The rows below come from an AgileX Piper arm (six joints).
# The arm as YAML. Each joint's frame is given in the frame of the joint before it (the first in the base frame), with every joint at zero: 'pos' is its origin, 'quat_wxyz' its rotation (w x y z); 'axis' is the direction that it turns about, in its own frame. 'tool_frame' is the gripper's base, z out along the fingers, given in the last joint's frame.
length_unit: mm
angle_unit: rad
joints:
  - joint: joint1
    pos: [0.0, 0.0, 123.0]
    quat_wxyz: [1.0, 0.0, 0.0, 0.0]
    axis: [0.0, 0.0, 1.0]
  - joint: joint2
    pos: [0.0, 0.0, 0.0]
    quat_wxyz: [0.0, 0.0, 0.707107, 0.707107]
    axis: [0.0, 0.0, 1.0]
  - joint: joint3
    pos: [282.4, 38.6, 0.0]
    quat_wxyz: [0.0, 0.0, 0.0, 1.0]
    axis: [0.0, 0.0, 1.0]
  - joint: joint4
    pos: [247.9, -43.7, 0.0]
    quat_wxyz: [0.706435, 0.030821, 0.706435, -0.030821]
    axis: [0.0, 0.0, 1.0]
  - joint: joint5
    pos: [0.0, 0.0, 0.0]
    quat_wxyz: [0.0, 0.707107, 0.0, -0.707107]
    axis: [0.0, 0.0, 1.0]
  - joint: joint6
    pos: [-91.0, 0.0, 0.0]
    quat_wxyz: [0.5, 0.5, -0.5, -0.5]
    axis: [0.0, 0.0, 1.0]
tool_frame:
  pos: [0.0, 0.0, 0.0]
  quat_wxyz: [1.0, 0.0, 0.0, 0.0]
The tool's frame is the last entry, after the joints.
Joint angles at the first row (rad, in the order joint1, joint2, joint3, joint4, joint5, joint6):
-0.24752 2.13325 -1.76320 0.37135 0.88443 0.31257
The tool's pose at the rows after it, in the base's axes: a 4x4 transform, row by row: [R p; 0 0 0 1], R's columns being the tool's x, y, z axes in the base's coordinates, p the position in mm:
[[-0.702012 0.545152 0.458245 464.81], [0.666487 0.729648 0.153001 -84.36], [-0.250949 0.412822 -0.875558 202.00], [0 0 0 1]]
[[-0.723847 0.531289 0.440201 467.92], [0.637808 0.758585 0.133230 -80.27], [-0.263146 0.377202 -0.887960 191.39], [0 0 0 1]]
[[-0.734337 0.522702 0.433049 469.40], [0.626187 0.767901 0.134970 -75.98], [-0.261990 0.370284 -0.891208 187.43], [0 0 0 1]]
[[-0.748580 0.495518 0.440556 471.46], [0.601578 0.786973 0.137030 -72.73], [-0.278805 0.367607 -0.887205 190.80], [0 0 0 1]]
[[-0.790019 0.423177 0.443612 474.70], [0.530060 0.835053 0.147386 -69.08], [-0.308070 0.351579 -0.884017 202.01], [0 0 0 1]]
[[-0.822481 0.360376 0.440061 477.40], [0.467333 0.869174 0.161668 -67.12], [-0.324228 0.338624 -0.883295 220.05], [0 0 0 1]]
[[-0.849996 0.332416 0.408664 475.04], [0.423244 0.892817 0.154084 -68.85], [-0.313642 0.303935 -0.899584 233.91], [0 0 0 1]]
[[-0.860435 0.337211 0.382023 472.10], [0.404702 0.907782 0.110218 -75.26], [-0.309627 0.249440 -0.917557 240.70], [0 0 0 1]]
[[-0.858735 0.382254 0.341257 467.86], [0.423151 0.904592 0.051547 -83.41], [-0.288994 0.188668 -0.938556 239.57], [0 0 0 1]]
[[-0.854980 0.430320 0.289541 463.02], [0.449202 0.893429 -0.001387 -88.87], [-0.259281 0.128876 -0.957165 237.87], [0 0 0 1]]
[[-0.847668 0.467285 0.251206 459.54], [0.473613 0.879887 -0.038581 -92.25], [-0.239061 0.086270 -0.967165 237.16], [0 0 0 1]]
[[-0.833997 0.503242 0.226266 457.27], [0.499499 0.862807 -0.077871 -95.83], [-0.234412 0.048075 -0.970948 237.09], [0 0 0 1]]
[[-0.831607 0.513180 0.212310 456.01], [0.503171 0.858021 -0.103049 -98.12], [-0.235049 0.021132 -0.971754 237.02], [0 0 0 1]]
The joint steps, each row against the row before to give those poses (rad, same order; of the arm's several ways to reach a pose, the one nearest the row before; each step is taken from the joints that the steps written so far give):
0.01928 0.02533 -0.00093 -0.02941 -0.03082 -0.01089
0.01556 0.02175 -0.00001 -0.03759 -0.01363 -0.00447
0.01023 0.00837 -0.00001 -0.00461 -0.00293 -0.00364
0.00745 -0.00001 -0.01229 0.00000 0.00257 -0.02327
0.00731 0.00000 -0.04442 0.00000 0.04034 -0.07126
0.00272 0.00000 -0.07231 -0.00174 0.07604 -0.05143
-0.00209 -0.00322 -0.05548 -0.03180 0.08796 -0.01594
-0.00554 -0.00203 -0.02992 -0.06067 0.04982 0.01160
-0.00642 0.00002 -0.00314 -0.07449 0.03310 0.04950
-0.00148 -0.00002 0.00005 -0.06981 0.04156 0.05699
0.00002 0.00001 -0.00081 -0.04812 0.03192 0.04531
-0.00001 -0.00003 -0.00103 -0.04641 0.01825 0.04591
0.00000 0.00005 -0.00009 -0.02908 0.00911 0.01426

